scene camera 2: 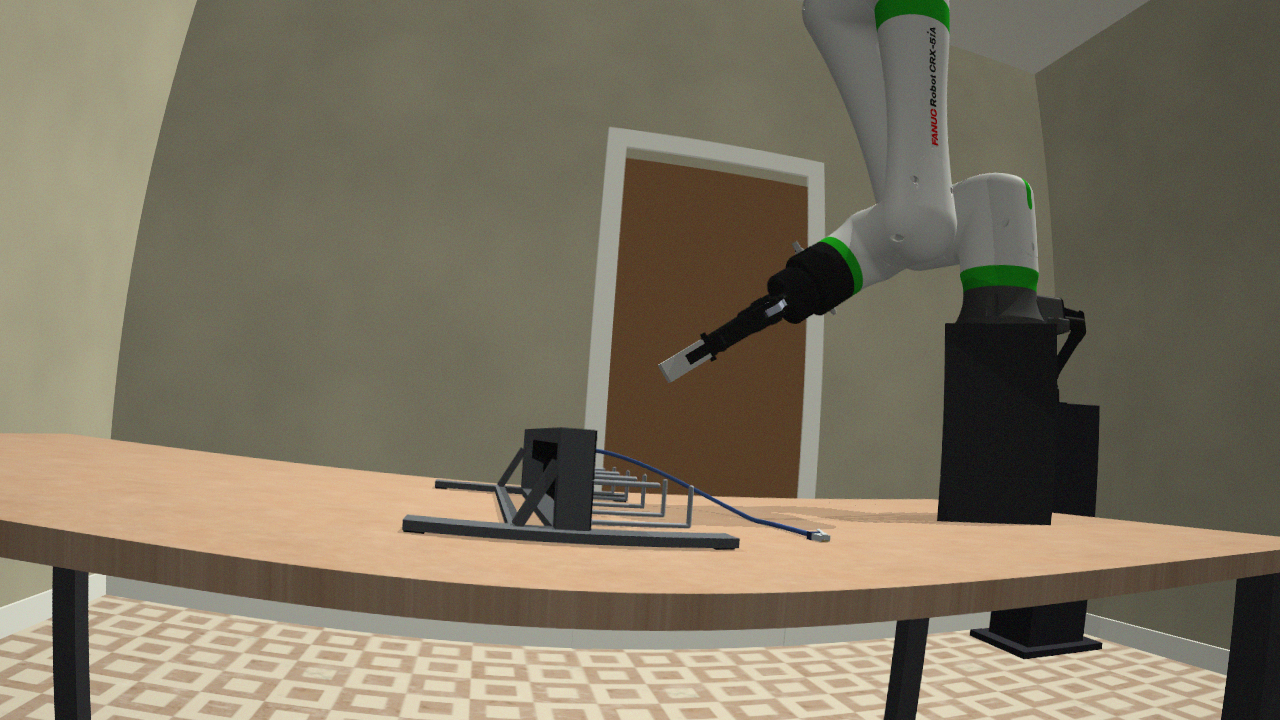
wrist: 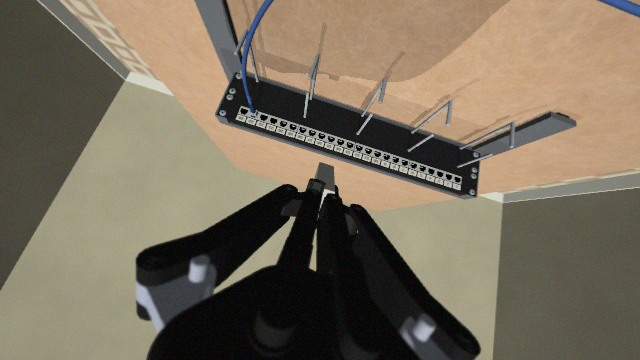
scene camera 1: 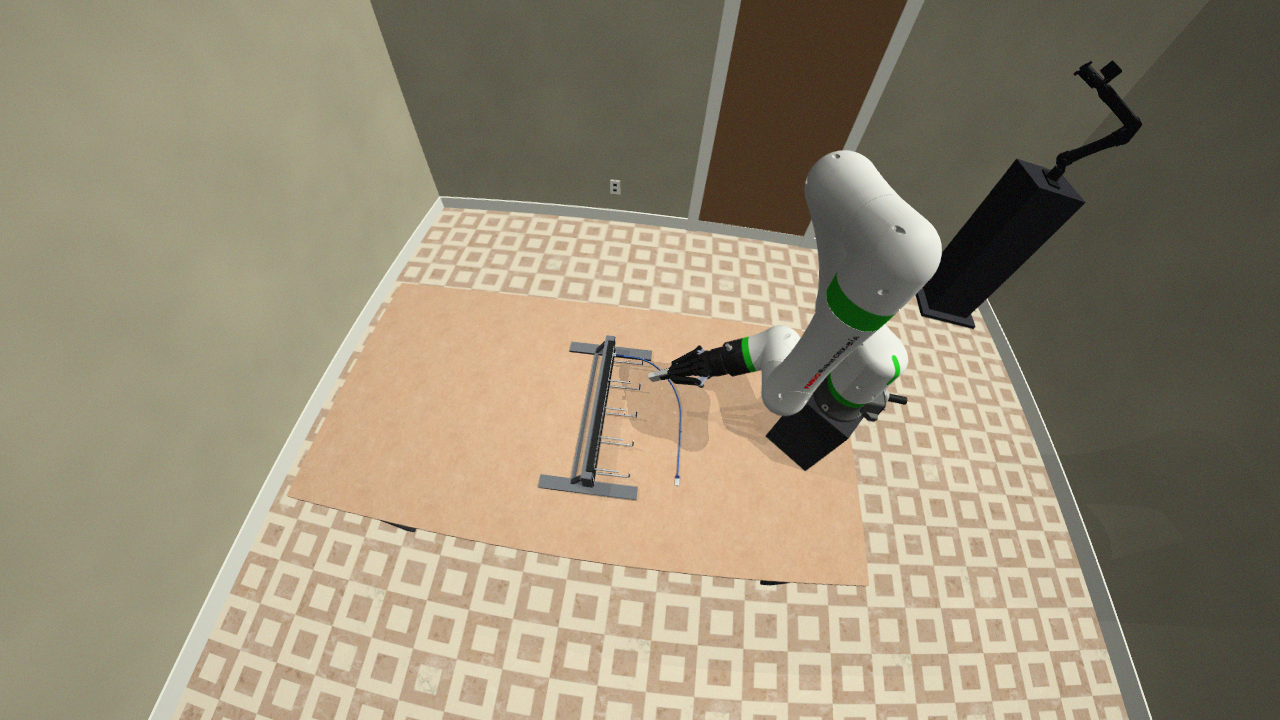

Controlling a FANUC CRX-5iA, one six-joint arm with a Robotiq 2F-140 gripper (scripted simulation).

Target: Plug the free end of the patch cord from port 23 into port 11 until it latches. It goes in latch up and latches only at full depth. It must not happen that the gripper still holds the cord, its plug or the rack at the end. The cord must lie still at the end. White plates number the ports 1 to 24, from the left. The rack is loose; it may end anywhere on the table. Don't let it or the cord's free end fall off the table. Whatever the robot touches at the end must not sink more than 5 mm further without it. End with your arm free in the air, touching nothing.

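My gripper is visible in the wrist view [322, 175], in scene camera 1 and in scene camera 2. On the gripper, [scene camera 1: 683, 366] and [scene camera 2: 727, 324] are the same spot.
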